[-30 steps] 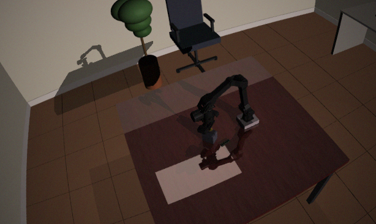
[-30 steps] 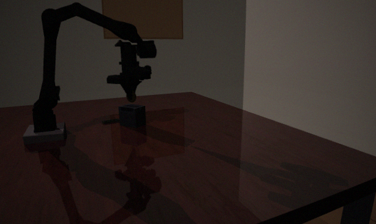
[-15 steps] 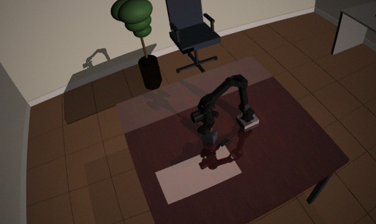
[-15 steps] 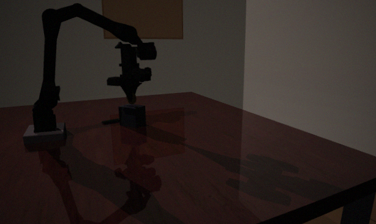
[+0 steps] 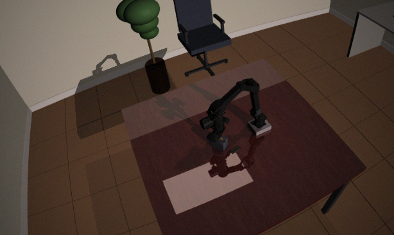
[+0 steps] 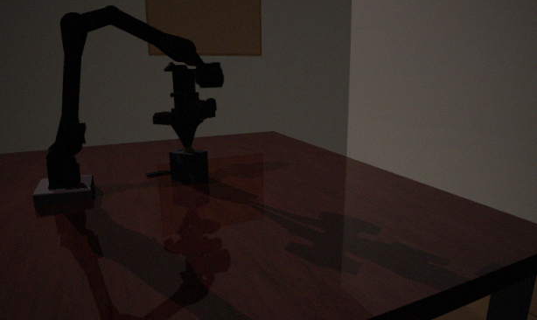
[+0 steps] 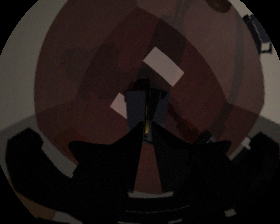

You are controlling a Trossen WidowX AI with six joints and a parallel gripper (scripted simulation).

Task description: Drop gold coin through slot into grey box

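Right now my gripper tip is 1 cm above the gold coin.
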